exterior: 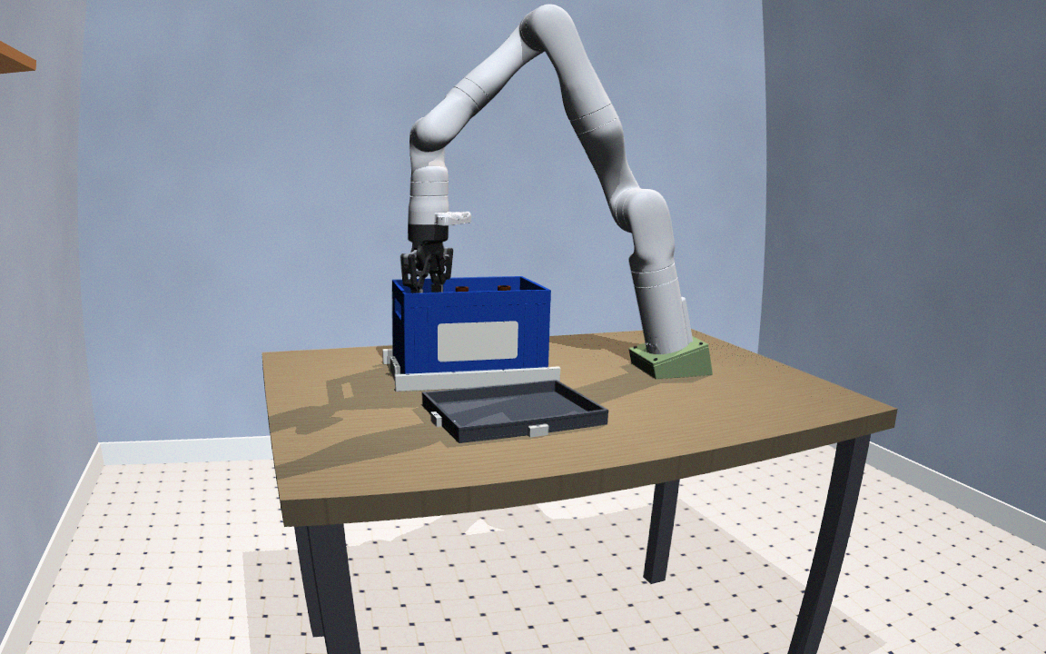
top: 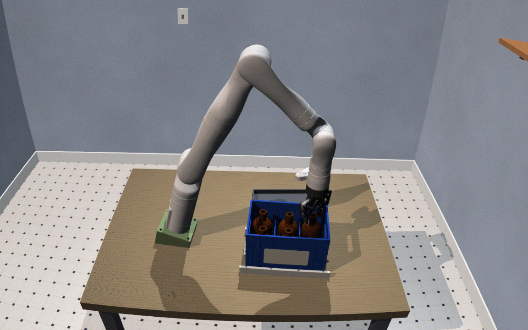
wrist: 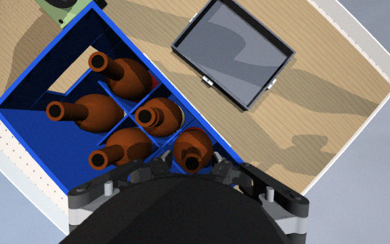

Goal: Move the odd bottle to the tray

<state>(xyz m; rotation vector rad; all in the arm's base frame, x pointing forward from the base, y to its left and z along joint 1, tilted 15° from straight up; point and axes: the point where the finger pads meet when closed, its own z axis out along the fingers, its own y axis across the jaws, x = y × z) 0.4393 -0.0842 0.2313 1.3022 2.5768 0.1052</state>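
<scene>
My hand is 9 cm past the blue crate, 3 cm to the left of it and 7 cm above it. The rest, counted from my hand: dark grey tray 6 cm behind, 24 cm to the left, 14 cm below.
</scene>
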